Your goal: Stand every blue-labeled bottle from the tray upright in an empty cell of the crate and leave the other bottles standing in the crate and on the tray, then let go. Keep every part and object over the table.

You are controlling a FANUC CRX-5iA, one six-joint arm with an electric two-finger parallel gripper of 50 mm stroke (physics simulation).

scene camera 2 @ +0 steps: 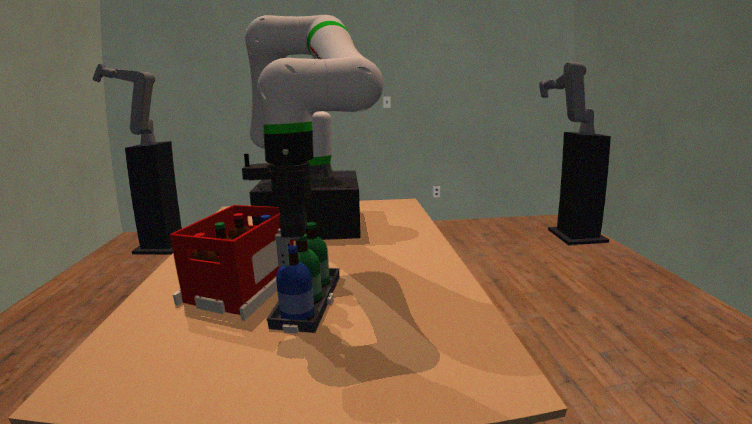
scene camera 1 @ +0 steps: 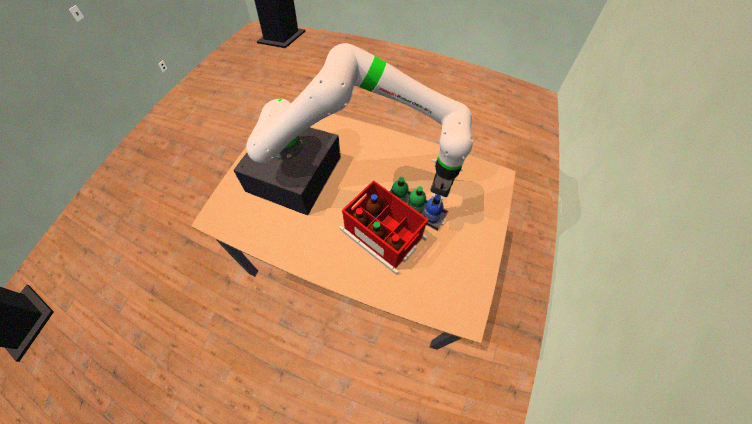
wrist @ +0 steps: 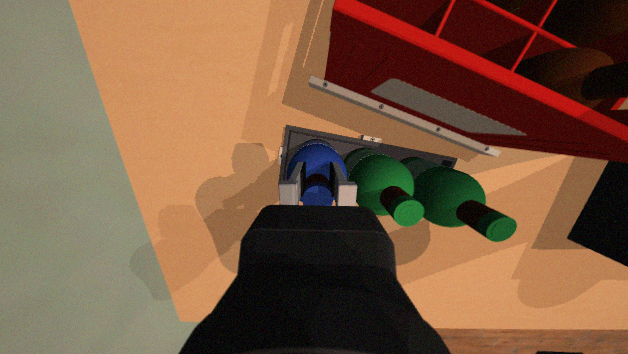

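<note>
A blue bottle is visible to me. So is my gripper, which appears in the wrist view as well.
</note>
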